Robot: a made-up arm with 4 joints.
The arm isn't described. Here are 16 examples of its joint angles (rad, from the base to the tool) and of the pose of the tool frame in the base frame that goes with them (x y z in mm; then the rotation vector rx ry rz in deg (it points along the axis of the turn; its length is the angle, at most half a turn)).
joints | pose
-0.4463 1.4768 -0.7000 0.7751 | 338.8 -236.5 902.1 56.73 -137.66 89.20
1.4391 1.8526 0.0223 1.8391 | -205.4 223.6 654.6 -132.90 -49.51 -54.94
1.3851 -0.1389 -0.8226 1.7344 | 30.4 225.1 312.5 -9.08 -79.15 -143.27
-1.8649 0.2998 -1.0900 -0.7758 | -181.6 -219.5 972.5 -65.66 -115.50 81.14
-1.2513 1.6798 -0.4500 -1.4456 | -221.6 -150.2 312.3 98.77 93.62 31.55
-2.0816 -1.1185 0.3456 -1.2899 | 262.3 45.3 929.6 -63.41 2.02 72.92
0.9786 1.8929 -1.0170 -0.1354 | 499.6 -79.9 732.2 -87.95 105.49 18.67
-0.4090 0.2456 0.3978 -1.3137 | -266.3 -235.8 883.7 -81.39 -128.07 63.30
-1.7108 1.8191 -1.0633 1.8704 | 238.3 -330.2 899.0 1.36 -82.76 73.79
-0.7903 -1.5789 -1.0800 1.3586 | 31.7 -412.8 324.0 49.31 85.27 38.09
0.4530 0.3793 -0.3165 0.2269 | 378.5 49.8 851.3 79.24 -87.80 121.48
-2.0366 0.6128 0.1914 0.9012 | -202.3 -367.8 566.9 -16.13 -84.54 -22.46
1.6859 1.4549 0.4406 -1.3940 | 417.4 -268.6 516.3 76.96 -125.35 10.55
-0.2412 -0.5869 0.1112 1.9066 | 175.8 -434.3 414.2 33.62 29.50 35.14
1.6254 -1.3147 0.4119 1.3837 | 324.3 254.2 731.9 -37.42 1.86 144.65
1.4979 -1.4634 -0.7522 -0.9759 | -213.4 119.3 822.1 -46.94 -4.50 -91.15
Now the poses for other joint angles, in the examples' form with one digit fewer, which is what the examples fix.
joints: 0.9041 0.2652 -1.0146 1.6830
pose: 10 288 414 -46.5 -56.5 -149.7
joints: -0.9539 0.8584 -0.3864 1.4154
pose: 400 -242 576 56.0 -67.6 61.7
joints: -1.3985 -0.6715 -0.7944 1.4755
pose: 70 -361 315 55.7 19.6 27.4
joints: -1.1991 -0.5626 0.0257 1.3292
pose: 12 -462 490 26.6 -4.1 9.6
